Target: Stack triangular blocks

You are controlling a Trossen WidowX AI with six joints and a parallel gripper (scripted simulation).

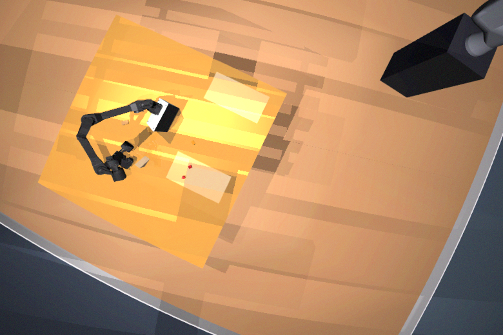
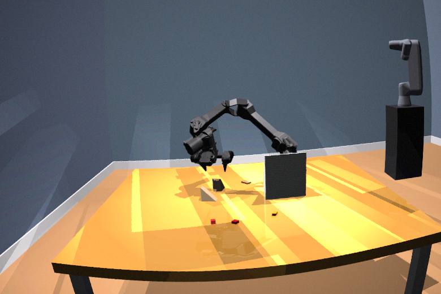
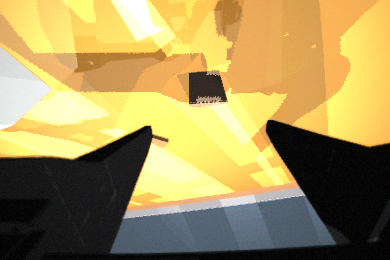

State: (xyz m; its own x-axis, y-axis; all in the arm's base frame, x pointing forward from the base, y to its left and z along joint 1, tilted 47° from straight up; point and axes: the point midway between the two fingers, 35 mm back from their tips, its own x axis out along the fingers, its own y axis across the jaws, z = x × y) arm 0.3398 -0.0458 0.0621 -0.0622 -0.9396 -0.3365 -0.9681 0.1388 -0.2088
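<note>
Right now my gripper tip is 90 mm above the triangular block and 30 mm to the left of it. Round my gripper tip: flat dark piece 130 mm to the right, 130 mm behind, 100 mm below; yellow cube 340 mm to the left, 250 mm behind, 100 mm below.
</note>
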